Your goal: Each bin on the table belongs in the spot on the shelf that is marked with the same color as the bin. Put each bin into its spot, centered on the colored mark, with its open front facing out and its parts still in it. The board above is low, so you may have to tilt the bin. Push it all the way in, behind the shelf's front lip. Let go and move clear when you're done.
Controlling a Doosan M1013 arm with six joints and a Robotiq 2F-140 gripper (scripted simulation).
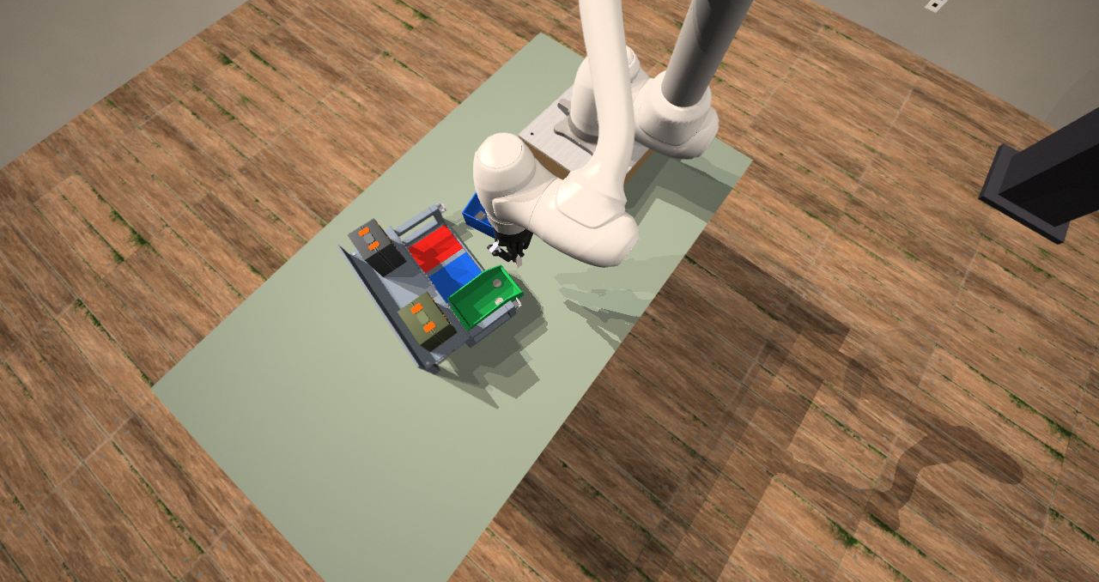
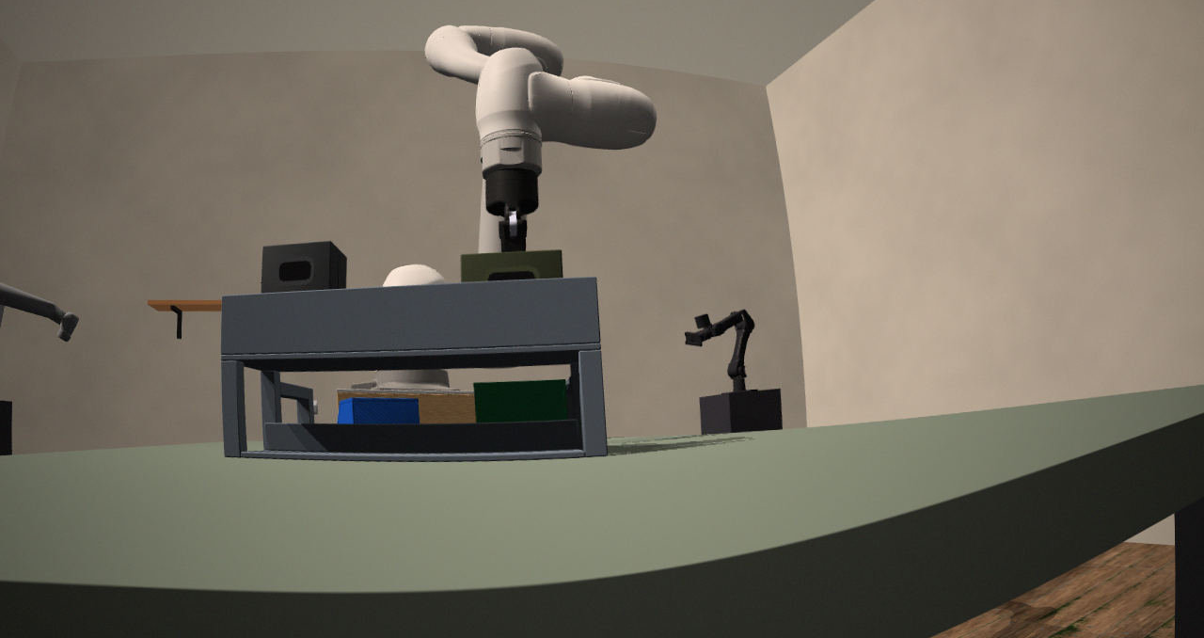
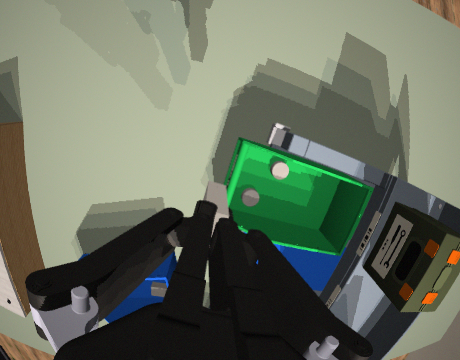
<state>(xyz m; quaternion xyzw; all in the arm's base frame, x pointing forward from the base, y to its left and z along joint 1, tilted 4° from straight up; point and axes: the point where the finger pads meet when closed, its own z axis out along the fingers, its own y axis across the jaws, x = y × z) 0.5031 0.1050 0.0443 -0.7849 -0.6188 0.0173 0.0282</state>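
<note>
Now: the green bin 10 cm ahead of my hand, 3 cm to the right of it and 12 cm below it. Round my hand: black box (19 cm ahead, 29 cm to the right); olive box (25 cm ahead, 7 cm to the right, 2 cm below); blue bin (13 cm behind, 20 cm to the right, 13 cm below).
</note>
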